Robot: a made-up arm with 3 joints.
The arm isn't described. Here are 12 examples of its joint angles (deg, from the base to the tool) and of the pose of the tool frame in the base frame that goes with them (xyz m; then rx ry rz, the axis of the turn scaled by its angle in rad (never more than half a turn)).
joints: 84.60 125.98 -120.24
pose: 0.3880 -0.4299 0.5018 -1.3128 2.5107 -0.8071
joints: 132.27 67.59 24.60
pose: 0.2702 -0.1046 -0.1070 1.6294 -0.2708 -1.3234
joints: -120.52 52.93 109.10
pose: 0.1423 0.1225 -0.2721 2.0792 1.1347 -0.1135
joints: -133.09 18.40 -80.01
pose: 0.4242 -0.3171 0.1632 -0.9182 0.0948 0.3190
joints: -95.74 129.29 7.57
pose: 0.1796 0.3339 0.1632 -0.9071 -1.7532 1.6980
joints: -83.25 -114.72 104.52
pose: 0.1902 -0.0351 -0.1417 1.6523 -2.5412 -0.4772
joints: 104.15 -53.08 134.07
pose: 0.2754 -0.1237 0.4492 -0.4840 -0.4555 0.8181
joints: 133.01 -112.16 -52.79
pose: -0.2939 -0.1296 0.0335 -1.7201 -1.9588 -1.6500
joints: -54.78 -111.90 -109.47
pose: -0.3078 0.2979 -0.0751 0.6227 0.2749 -1.9872
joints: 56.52 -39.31 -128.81
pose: 0.0170 0.4393 0.2802 -2.8757 -0.8303 0.6065
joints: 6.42 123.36 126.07
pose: 0.0009 0.3133 0.3246 -1.1233 -0.9713 -2.2069
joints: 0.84 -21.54 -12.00
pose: 0.1823 -0.0811 -0.0804 0.2215 0.3749 -0.0366
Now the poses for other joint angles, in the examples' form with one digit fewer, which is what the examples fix.
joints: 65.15 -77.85 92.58
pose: 0.290 0.074 0.258 -0.402 0.265 1.344
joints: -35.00 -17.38 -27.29
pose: 0.183 -0.180 -0.069 -0.134 0.260 -0.157
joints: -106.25 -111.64 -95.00
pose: -0.329 0.075 -0.178 -0.130 -0.360 -1.917
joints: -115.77 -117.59 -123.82
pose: -0.268 -0.010 -0.312 0.087 -1.020 -1.782
